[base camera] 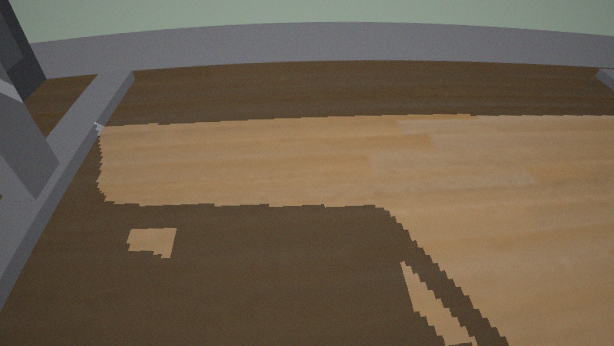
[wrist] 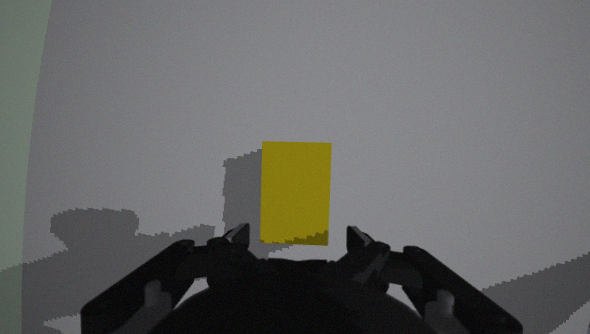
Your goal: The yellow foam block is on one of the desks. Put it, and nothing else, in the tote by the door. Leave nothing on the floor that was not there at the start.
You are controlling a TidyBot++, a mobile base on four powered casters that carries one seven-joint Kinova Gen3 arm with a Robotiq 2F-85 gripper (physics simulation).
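Places are measured from the arm's base along level axes (x left, y back, z up), in metres.
Where they show: gripper, between the fingertips: (wrist: 297, 235).
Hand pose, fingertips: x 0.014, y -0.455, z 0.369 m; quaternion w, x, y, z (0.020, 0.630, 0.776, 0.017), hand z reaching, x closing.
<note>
After its pixels a point has its place.
The yellow foam block (wrist: 295, 192) {z 0.369, x -0.023, y -0.465 m} lies on a grey desk top (wrist: 425, 125) {z 0.324, x -0.121, y -0.339 m} in the wrist view, its long sides running nearly straight up and down the view. My gripper (wrist: 297, 235) {z 0.369, x 0.014, y -0.455 m} is open, one fingertip to the left and one to the right of the block's near end, with a gap on each side. The fingers look to be above the block; how high I cannot tell. A shadow falls across the block's near edge. The block and the gripper do not show in the base camera view. The tote does not show in either view.
In the base camera view a wooden floor (base camera: 300, 165) {z -0.396, x 0.006, y -0.483 m} carries large shadows. A grey beam (base camera: 65, 165) {z -0.371, x 0.368, y -0.453 m} runs along the left, with dark grey panels (base camera: 25, 55) {z -0.319, x 0.640, y -0.768 m} beside it. A grey strip (base camera: 320, 42) {z -0.351, x -0.034, y -0.849 m} borders a pale green wall (base camera: 320, 10) {z -0.281, x -0.032, y -0.862 m}. The desk's edge shows at the wrist view's left.
</note>
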